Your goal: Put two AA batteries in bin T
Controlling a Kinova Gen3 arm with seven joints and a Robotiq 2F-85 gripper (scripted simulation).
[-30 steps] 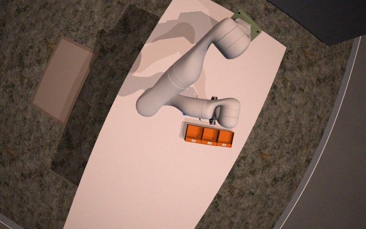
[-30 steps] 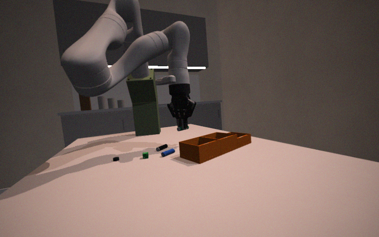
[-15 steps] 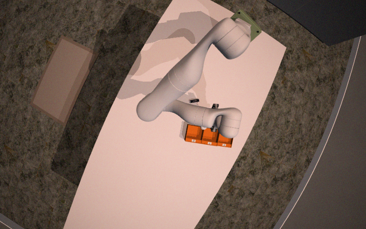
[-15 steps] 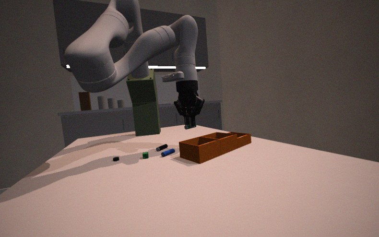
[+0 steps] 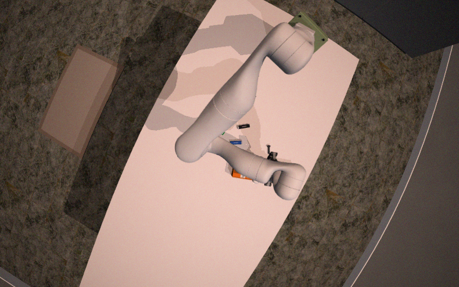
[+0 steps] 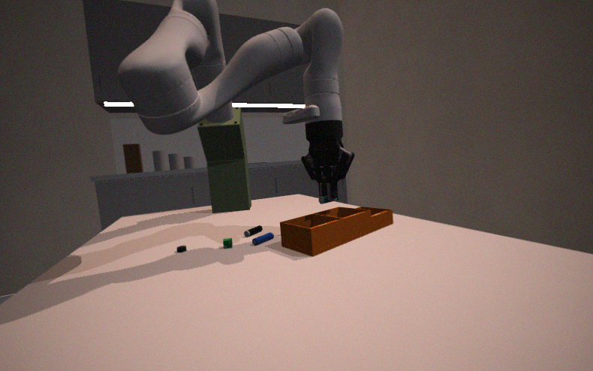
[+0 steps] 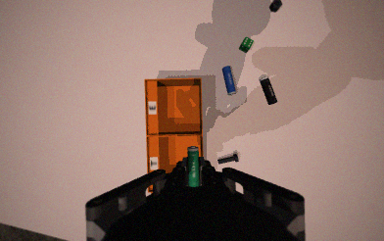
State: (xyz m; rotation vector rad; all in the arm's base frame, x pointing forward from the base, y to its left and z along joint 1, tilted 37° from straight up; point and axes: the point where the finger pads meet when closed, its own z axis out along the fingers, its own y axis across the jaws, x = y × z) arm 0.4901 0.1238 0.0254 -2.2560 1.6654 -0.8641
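My gripper is now 6 cm above the orange three-compartment bin, 2 cm short of it and 1 cm to the right of it. The rest, counted from my hand: green AA battery: 2 cm below; then dark bolt: 8 cm below, 7 cm behind; then blue AA battery: 14 cm to the right, 8 cm below, 4 cm behind.
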